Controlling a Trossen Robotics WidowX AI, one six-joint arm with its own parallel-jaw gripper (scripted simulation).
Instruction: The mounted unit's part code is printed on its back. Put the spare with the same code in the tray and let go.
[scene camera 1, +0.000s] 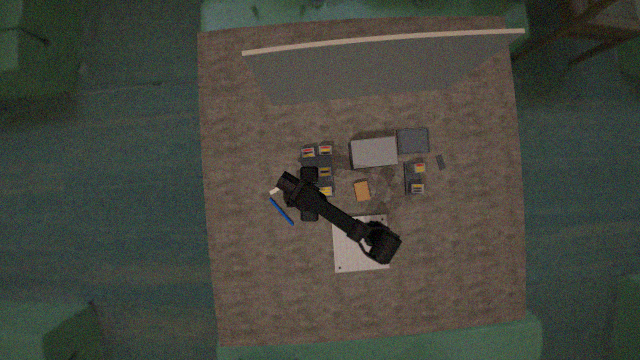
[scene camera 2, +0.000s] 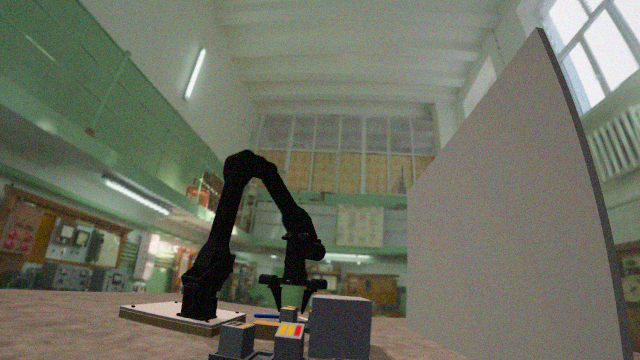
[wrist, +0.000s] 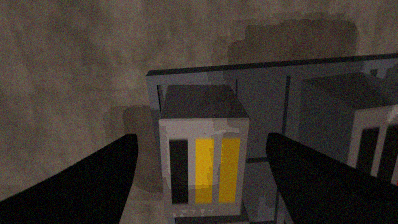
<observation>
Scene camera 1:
dark grey tray: 416, 140
mounted unit: 375, 152
</observation>
